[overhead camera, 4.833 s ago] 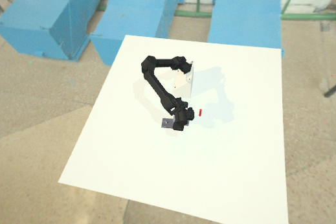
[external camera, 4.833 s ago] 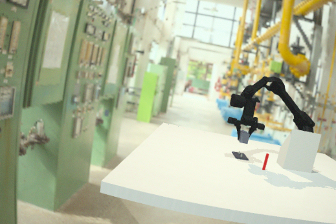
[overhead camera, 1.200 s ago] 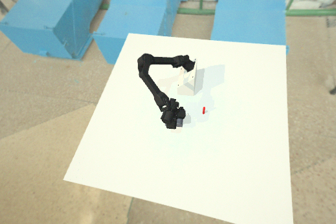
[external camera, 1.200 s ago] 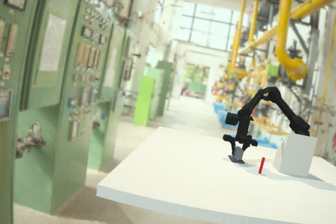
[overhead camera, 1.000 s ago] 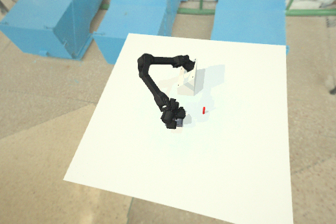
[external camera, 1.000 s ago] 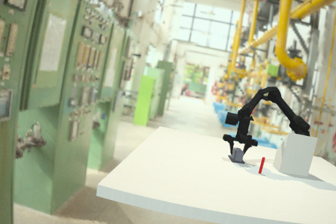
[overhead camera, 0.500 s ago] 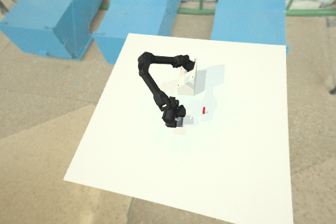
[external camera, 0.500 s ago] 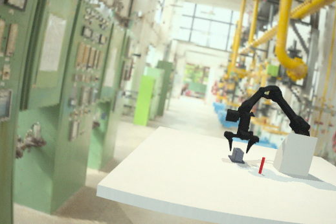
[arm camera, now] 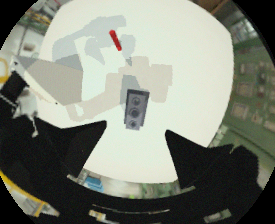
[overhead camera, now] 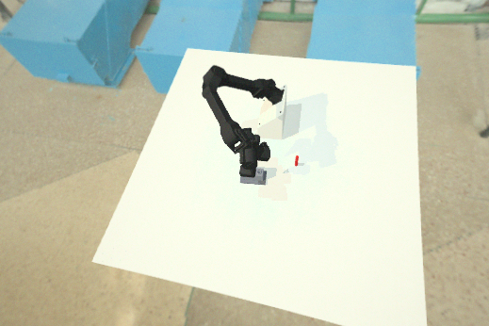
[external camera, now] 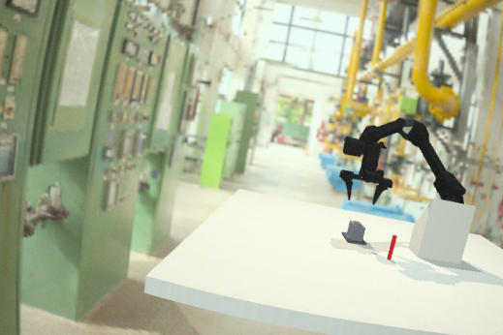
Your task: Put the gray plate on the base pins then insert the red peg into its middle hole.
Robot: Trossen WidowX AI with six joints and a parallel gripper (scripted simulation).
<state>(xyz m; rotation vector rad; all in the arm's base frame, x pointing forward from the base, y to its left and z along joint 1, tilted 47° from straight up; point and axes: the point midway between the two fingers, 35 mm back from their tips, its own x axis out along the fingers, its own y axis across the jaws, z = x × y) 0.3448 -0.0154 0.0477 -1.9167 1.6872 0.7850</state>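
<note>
Now: gripper tip 18 cm to the right of the red peg, 11 cm past it and 10 cm above it. Round my gripper tip: dark base 13 cm below; gray plate 9 cm below, 1 cm behind.
</note>
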